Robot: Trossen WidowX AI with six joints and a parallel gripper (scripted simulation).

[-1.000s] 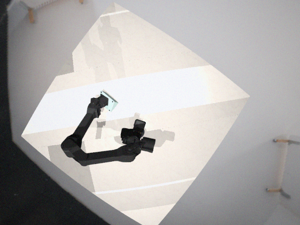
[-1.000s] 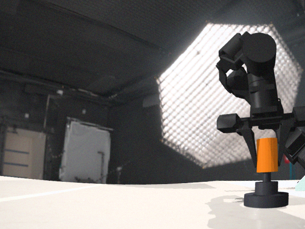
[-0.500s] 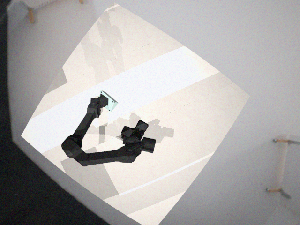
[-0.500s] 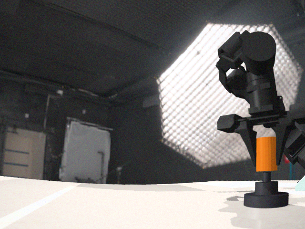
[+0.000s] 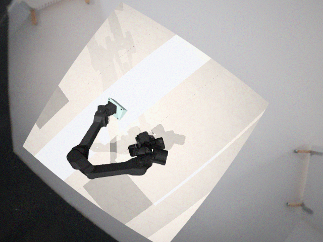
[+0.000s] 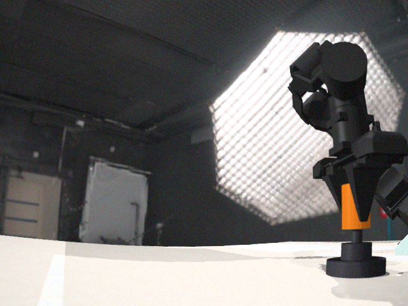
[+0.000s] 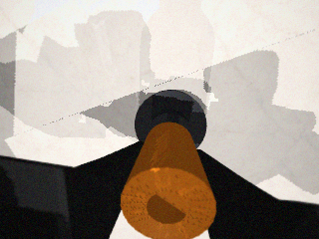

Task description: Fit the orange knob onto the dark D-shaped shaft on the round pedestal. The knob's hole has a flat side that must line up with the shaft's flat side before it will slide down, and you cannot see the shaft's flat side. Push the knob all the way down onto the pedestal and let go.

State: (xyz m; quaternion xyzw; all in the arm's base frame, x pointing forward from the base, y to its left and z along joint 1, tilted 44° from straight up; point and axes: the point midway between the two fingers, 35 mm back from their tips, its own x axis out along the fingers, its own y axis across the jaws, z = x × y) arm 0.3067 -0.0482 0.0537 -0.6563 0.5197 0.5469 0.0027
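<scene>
The orange knob lies 20 mm above my gripper tip. Also, from my gripper tip: round pedestal (40 mm below).
</scene>
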